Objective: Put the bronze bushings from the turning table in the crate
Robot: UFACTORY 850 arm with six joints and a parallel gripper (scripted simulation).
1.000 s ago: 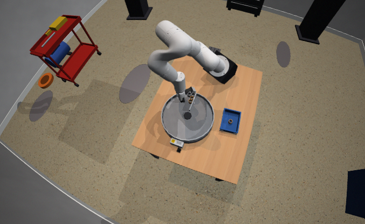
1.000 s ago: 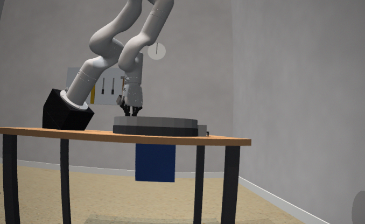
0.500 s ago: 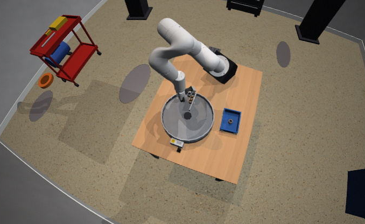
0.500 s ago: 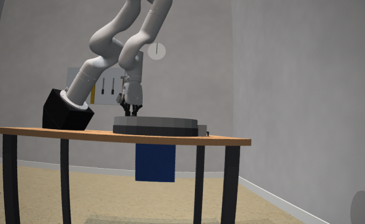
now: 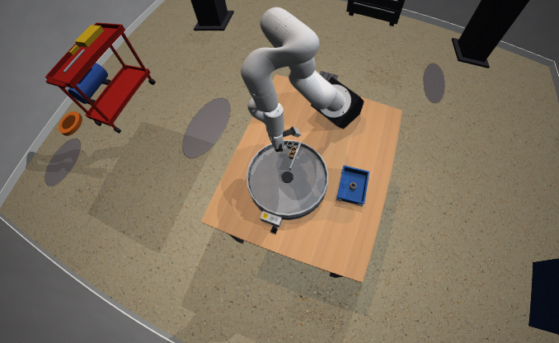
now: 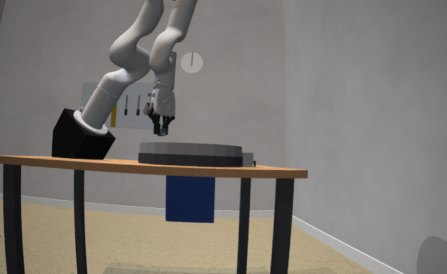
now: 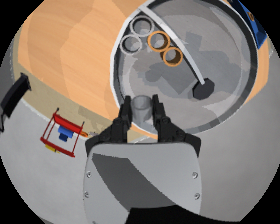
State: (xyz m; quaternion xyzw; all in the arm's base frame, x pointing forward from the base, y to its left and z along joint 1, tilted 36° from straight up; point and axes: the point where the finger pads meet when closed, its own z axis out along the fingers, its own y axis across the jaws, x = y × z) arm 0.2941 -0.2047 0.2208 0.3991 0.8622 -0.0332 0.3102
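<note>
The grey turning table is 13 cm ahead of my hand, 7 cm to the left of it and 8 cm below it. Also, from my hand: blue crate: 11 cm ahead, 43 cm to the left, 11 cm below.
</note>
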